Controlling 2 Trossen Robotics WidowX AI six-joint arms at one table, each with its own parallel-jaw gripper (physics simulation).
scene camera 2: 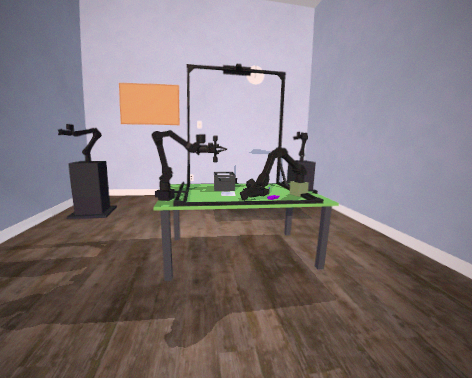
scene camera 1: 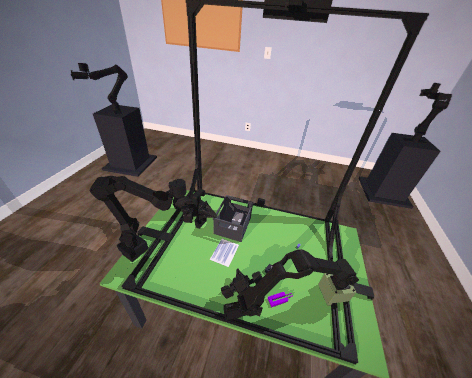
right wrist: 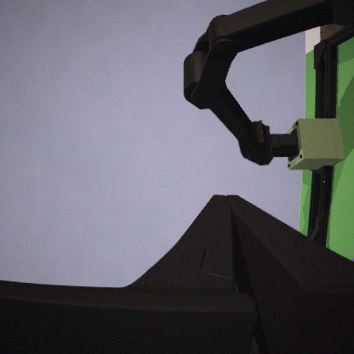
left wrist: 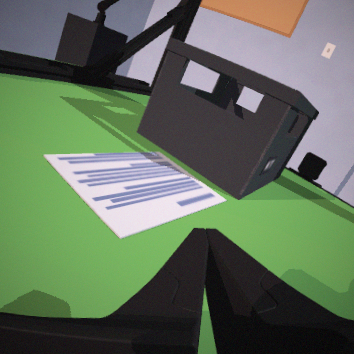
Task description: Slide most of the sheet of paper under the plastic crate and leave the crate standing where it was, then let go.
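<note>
The white sheet of paper with blue stripes (scene camera 1: pixel 224 252) (scene camera 2: pixel 228 193) (left wrist: pixel 135 190) lies flat in front of the dark grey plastic crate (scene camera 1: pixel 222 230) (scene camera 2: pixel 224 184) (left wrist: pixel 210 135), with a narrow green gap between them. The crate stands upright and the sheet's far edge is in its shadow. My left gripper (scene camera 1: pixel 240 275) (left wrist: pixel 203 238) is shut and empty, its tips on the near side of the sheet and apart from it in the left wrist view. My right gripper (scene camera 1: pixel 214 215) (scene camera 2: pixel 225 148) (right wrist: pixel 223 206) is shut and empty, raised above the table near the crate.
A purple object (scene camera 1: pixel 278 299) (scene camera 2: pixel 273 197) lies on the green table near the left arm. A pale green box (scene camera 1: pixel 334 291) (scene camera 2: pixel 299 188) (right wrist: pixel 320 143) is at the left arm's base. A small blue thing (scene camera 1: pixel 298 246) lies behind that arm. Black frame rails border the table.
</note>
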